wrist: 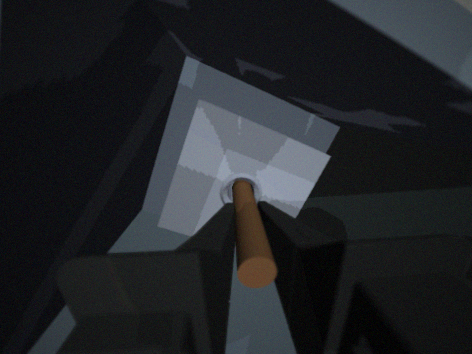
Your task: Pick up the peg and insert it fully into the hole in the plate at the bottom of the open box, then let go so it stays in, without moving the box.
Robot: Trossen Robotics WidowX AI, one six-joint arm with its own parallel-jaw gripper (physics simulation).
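Frame: origin at the arm's base, x left, y ahead, z down, level; centimetres.
Seen in the pictures: gripper, fingertip midpoint: (245,209).
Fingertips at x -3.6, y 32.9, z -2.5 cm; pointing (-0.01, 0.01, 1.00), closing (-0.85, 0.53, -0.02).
A point is followed by its place in that frame.
My gripper (245,209) {x -3.6, y 32.9, z -2.5 cm} is shut on the orange-brown peg (254,235) {x -3.3, y 33.5, z -6.0 cm} in the wrist view, with one dark finger on each side of it. The peg's near end faces the camera. Its far end overlaps the ringed hole (225,194) {x -2.6, y 32.3, z -0.5 cm} in the pale square plate (197,145) {x 0.4, y 34.4, z -0.4 cm}. A dark part of the opening shows beside the peg's far end. I cannot tell whether the tip is inside the hole or just above it. The fingers cover the plate's lower edge.
The dark inner walls of the open box (65,135) {x 3.7, y 34.2, z -6.5 cm} rise around the plate, left, above and right. A lighter blue-grey box rim (425,35) crosses the upper right. A grey floor strip (255,320) {x -8.1, y 26.5, z -3.6 cm} shows between the fingers.
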